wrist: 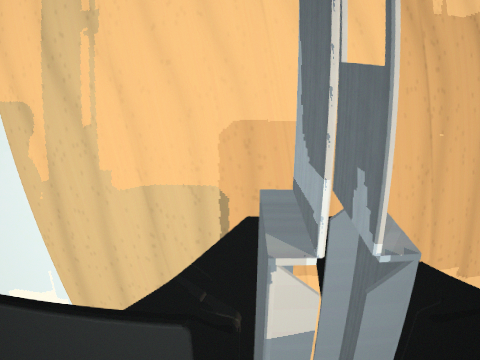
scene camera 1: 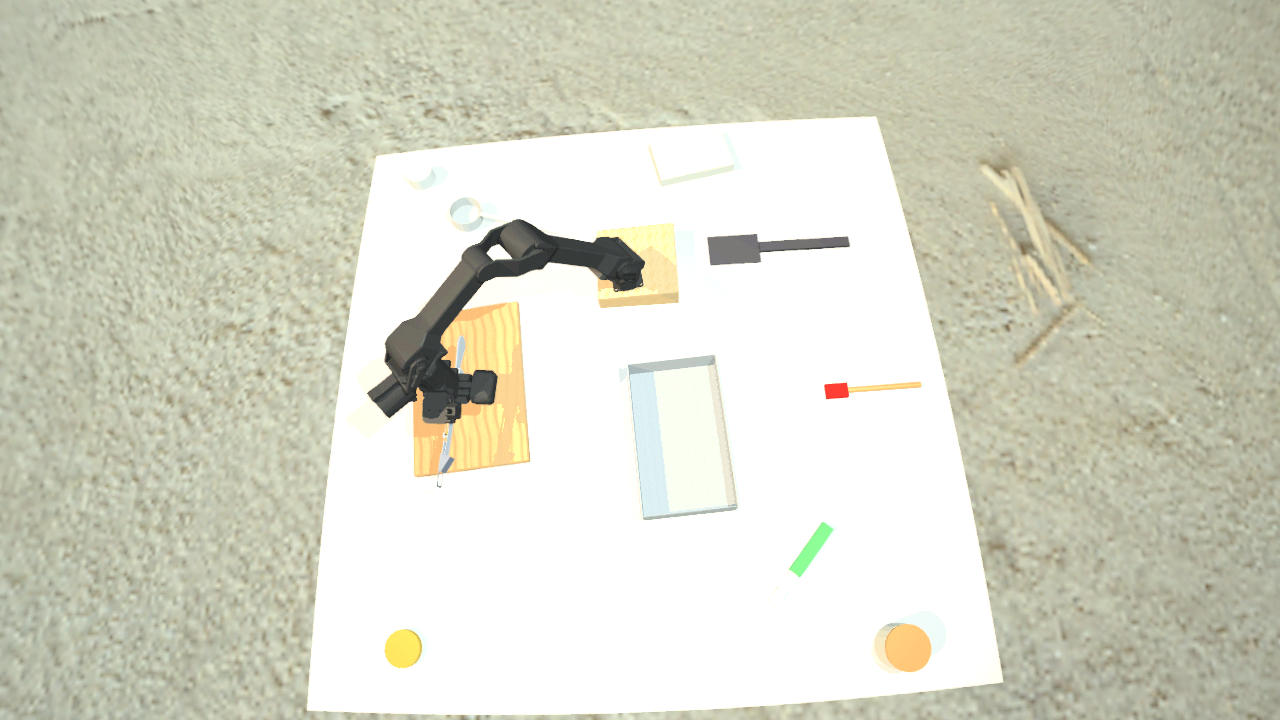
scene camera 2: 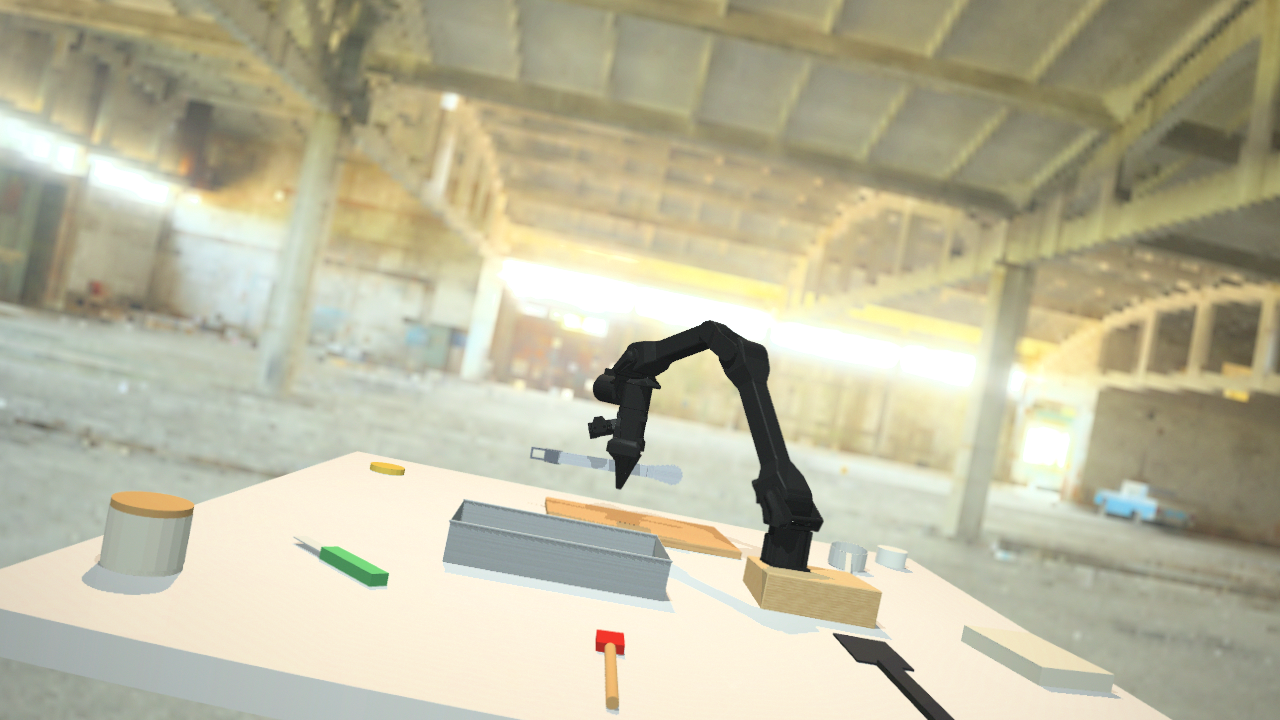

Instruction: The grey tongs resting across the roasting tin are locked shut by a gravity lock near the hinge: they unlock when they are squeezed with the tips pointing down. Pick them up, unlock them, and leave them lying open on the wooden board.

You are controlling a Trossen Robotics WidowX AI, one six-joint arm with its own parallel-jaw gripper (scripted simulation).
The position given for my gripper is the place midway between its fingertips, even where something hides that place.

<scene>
In view: my gripper (scene camera 1: pixel 461 399), a lidded can (scene camera 2: pixel 146 534), a black spatula (scene camera 1: pixel 741 248), a green-handled tool (scene camera 2: pixel 363 571), a red-headed mallet (scene camera 2: pixel 611 643), a yellow disc (scene camera 1: pixel 403 648), a wooden board (scene camera 1: pixel 485 436) and a roasting tin (scene camera 1: pixel 684 463).
The lidded can also shows in scene camera 1 (scene camera 1: pixel 901 646). The green-handled tool also shows in scene camera 1 (scene camera 1: pixel 820 536). The red-headed mallet is seen too in scene camera 1 (scene camera 1: pixel 840 390). The wrist view does not show the lidded can: it is out of frame. The wrist view does not show the black spatula: it is out of frame.
</scene>
